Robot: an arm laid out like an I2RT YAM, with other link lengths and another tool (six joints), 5 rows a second.
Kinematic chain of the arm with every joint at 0, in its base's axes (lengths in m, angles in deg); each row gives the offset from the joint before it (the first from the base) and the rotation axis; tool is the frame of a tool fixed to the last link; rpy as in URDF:
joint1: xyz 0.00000 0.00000 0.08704 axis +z
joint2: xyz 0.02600 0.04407 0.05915 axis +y
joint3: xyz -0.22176 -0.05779 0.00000 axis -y
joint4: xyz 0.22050 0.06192 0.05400 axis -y
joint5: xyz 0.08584 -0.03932 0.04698 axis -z
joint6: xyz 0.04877 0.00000 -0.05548 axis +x
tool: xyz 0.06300 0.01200 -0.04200 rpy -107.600 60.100 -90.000
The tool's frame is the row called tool.
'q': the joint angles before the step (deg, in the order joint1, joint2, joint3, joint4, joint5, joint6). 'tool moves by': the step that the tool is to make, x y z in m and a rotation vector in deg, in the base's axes. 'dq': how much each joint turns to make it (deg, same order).
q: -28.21 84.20 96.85 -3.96 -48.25 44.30
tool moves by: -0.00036 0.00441 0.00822 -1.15 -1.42 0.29
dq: 0.70 0.17 1.67 -0.17 0.35 -0.62
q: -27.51 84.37 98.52 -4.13 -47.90 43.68
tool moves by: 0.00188 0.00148 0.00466 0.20 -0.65 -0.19
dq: 0.44 0.44 0.97 0.34 0.71 0.52
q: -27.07 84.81 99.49 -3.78 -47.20 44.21
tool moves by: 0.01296 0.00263 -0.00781 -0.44 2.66 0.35
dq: 1.58 3.34 4.03 -4.73 0.97 -2.54
